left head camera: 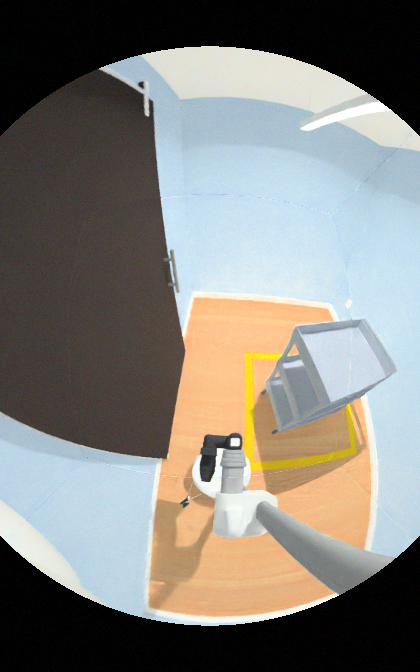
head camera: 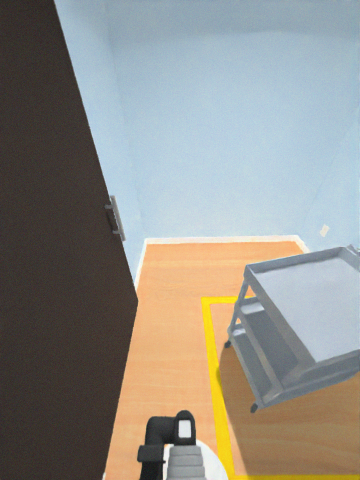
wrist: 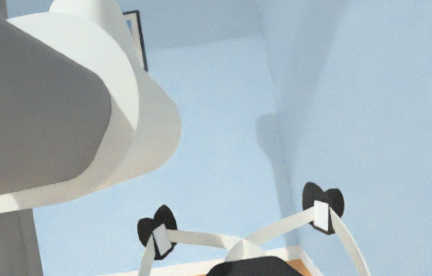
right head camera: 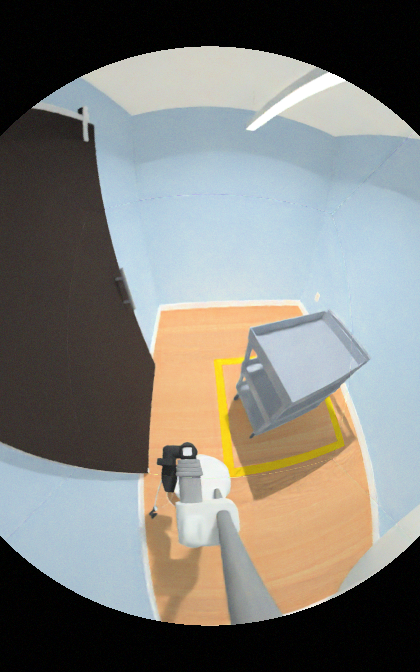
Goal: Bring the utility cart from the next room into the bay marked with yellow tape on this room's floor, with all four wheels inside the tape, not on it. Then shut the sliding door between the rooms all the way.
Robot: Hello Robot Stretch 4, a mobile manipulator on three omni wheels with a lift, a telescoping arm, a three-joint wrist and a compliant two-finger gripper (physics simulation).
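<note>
The grey utility cart stands upright, at an angle, over the yellow tape bay. Its two visible dark wheels are on the wood floor inside the left tape line; the other wheels are hidden. The dark sliding door fills the left side, with a grey bar handle near its far edge. How far it is shut cannot be told. My gripper is open and empty, apart from door and cart; its fingers do not show in the head camera view.
Light blue walls with white baseboards enclose the wood floor. The right wall is close behind the cart. My arm and white base are just left of the bay's near left corner, with the door close on their left. A framed picture hangs on a wall in the wrist view.
</note>
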